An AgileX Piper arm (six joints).
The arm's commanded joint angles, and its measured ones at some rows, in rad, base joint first. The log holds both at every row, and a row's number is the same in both.
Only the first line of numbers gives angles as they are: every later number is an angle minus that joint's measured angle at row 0.
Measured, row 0: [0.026 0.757 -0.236 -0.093 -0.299 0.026]
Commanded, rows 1 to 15: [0.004 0.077 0.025 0.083 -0.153 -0.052]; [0.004 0.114 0.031 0.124 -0.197 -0.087]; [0.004 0.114 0.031 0.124 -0.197 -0.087]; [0.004 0.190 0.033 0.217 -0.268 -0.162]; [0.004 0.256 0.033 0.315 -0.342 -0.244]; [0.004 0.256 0.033 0.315 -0.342 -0.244]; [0.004 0.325 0.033 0.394 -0.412 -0.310]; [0.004 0.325 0.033 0.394 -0.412 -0.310]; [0.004 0.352 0.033 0.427 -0.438 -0.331]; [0.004 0.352 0.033 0.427 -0.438 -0.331]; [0.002 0.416 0.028 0.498 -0.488 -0.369]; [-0.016 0.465 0.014 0.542 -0.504 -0.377]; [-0.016 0.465 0.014 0.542 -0.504 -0.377]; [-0.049 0.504 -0.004 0.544 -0.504 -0.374]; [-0.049 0.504 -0.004 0.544 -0.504 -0.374]
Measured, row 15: [-0.013 0.458 0.022 0.509 -0.466 -0.356]
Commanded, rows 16 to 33: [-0.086 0.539 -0.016 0.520 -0.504 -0.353]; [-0.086 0.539 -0.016 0.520 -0.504 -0.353]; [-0.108 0.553 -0.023 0.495 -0.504 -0.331]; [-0.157 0.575 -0.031 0.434 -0.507 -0.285]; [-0.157 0.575 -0.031 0.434 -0.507 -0.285]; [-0.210 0.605 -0.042 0.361 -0.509 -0.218]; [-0.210 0.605 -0.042 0.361 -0.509 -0.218]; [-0.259 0.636 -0.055 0.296 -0.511 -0.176]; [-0.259 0.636 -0.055 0.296 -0.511 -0.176]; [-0.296 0.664 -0.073 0.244 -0.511 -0.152]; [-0.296 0.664 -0.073 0.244 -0.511 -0.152]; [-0.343 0.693 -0.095 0.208 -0.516 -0.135]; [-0.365 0.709 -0.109 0.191 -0.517 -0.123]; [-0.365 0.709 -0.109 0.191 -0.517 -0.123]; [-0.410 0.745 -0.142 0.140 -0.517 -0.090]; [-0.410 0.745 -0.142 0.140 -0.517 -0.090]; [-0.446 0.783 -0.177 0.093 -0.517 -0.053]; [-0.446 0.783 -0.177 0.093 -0.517 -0.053]
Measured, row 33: [-0.394 0.743 -0.127 0.151 -0.493 -0.102]
